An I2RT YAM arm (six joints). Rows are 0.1 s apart.
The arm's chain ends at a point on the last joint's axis. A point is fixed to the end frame.
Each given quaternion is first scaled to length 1.
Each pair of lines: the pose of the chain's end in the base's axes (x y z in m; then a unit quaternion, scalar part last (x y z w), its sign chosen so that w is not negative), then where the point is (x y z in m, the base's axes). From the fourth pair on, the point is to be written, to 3 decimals.
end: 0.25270 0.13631 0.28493 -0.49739 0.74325 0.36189 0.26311
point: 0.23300 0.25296 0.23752
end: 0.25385 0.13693 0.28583 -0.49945 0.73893 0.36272 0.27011
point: 0.23446 0.25401 0.23936
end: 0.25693 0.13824 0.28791 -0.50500 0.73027 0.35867 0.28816
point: 0.23917 0.25600 0.24250
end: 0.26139 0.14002 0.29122 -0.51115 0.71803 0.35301 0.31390
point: 0.246 0.259 0.248
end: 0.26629 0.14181 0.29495 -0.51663 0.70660 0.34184 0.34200
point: 0.255 0.261 0.253
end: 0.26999 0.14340 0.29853 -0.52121 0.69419 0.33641 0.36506
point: 0.260 0.264 0.258
